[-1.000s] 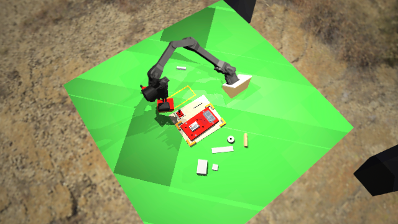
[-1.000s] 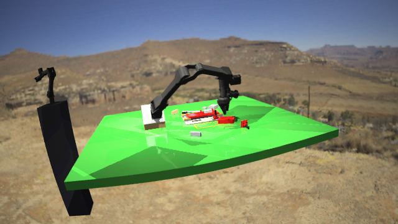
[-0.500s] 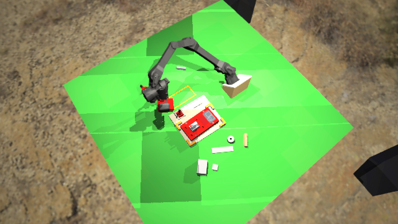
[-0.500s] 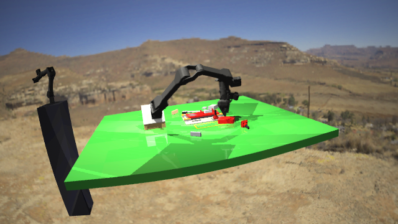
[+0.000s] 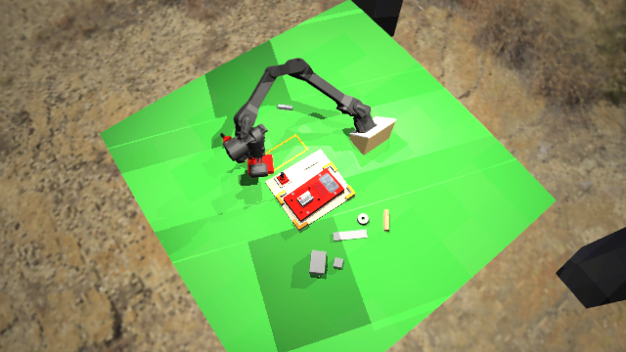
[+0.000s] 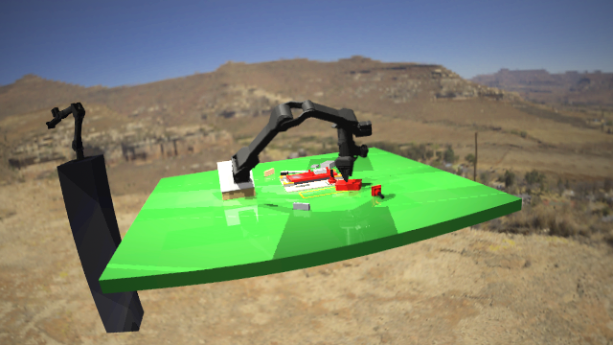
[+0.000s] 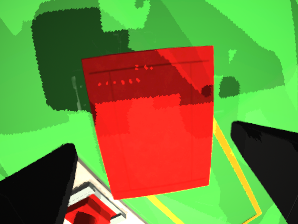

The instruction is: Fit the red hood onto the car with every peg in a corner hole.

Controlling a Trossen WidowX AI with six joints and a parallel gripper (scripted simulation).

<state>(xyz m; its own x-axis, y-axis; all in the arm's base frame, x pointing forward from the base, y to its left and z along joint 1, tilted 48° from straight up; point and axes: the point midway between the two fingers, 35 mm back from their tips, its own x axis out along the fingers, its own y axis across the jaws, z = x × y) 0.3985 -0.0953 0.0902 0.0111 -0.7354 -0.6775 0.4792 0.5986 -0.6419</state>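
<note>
Now: the red hood 20 mm below my gripper tip. From my gripper tip the other things lie so: grey engine block 60 mm behind, 220 mm to the left, 10 mm below; wooden peg 250 mm behind, 440 mm to the left, 20 mm below.
</note>
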